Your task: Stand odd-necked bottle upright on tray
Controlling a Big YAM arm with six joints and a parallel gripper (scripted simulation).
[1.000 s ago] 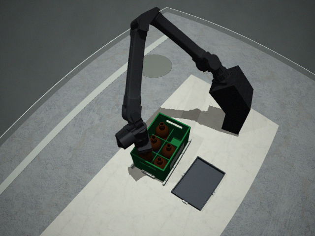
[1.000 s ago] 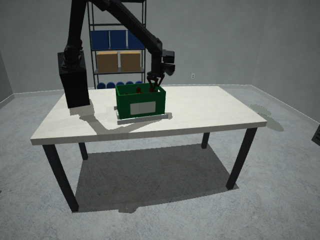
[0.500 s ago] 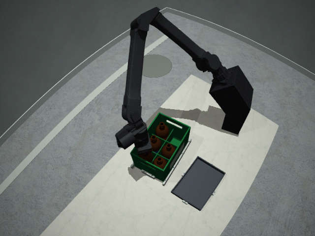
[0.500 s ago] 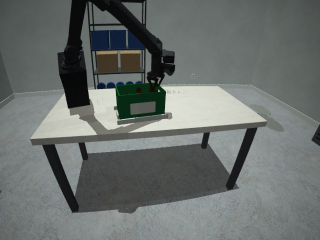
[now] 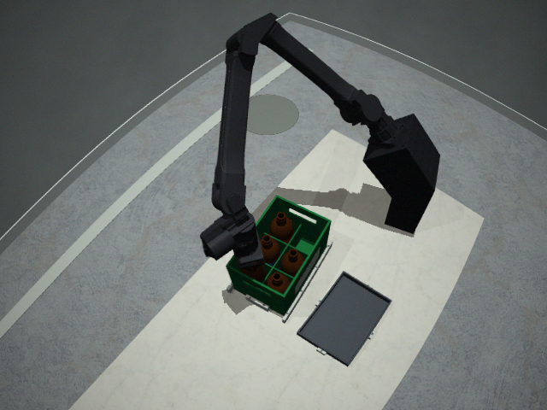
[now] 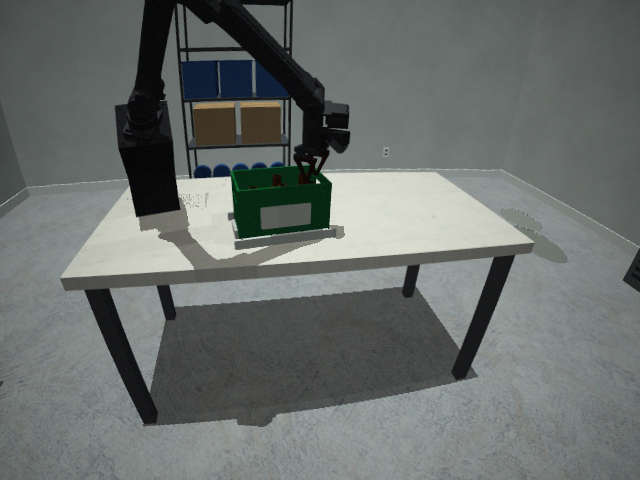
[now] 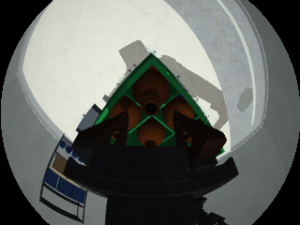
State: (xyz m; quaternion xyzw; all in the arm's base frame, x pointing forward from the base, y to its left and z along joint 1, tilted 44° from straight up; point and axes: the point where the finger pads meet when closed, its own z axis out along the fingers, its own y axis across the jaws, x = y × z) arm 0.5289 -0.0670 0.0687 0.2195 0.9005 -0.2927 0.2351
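Right now my hand is 100 mm past the crate, 20 mm to the right of it and 100 mm above it. From my hand the other things lie so: tray 90 mm behind, 290 mm to the left, 170 mm below.
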